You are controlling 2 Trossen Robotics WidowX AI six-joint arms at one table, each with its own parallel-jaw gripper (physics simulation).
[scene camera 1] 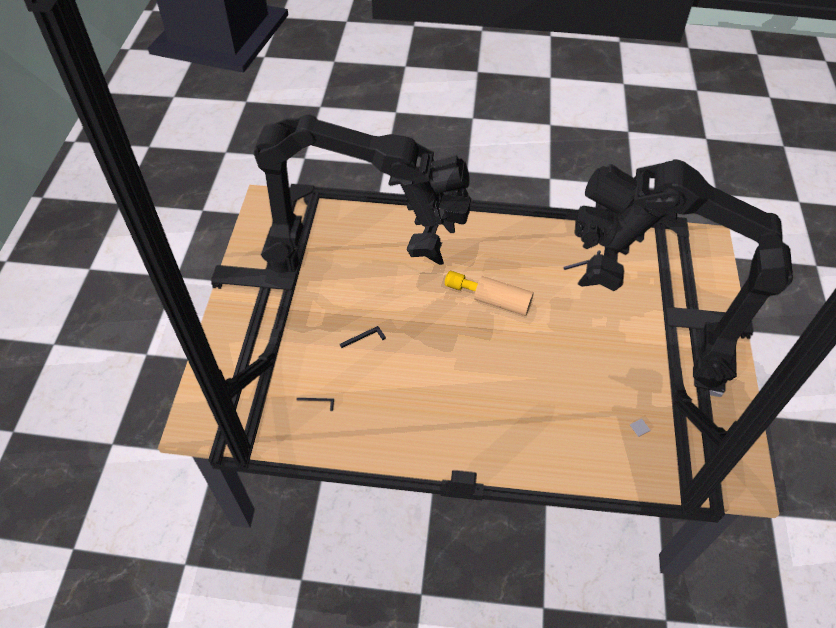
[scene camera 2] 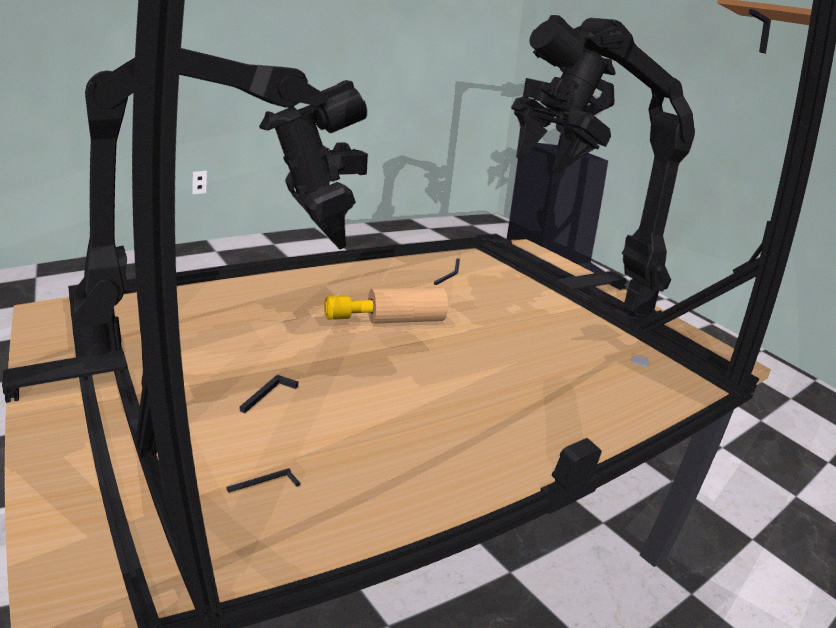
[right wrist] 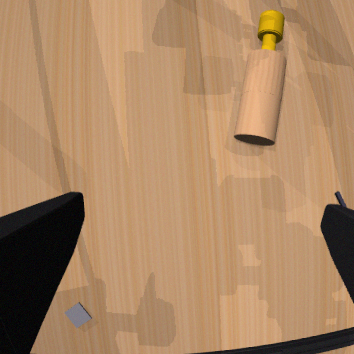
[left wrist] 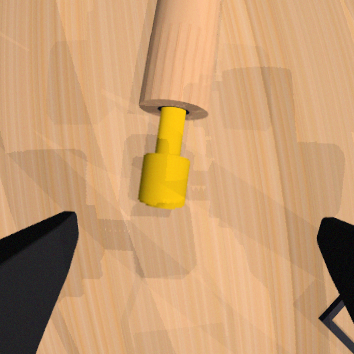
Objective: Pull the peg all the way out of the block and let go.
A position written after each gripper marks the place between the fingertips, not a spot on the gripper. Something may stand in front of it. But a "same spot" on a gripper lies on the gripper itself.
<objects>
left gripper: scene camera 1; scene camera 2; left wrist 202,227; not seen in the right wrist view (out of frame)
right gripper: scene camera 1; scene camera 2; right wrist 207,211; not seen in the left wrist view (out of frame)
same spot on left gripper: [scene camera 2: 333,226] = [scene camera 1: 432,256]
same spot on right gripper: [scene camera 1: 584,281] = [scene camera 2: 562,159]
</objects>
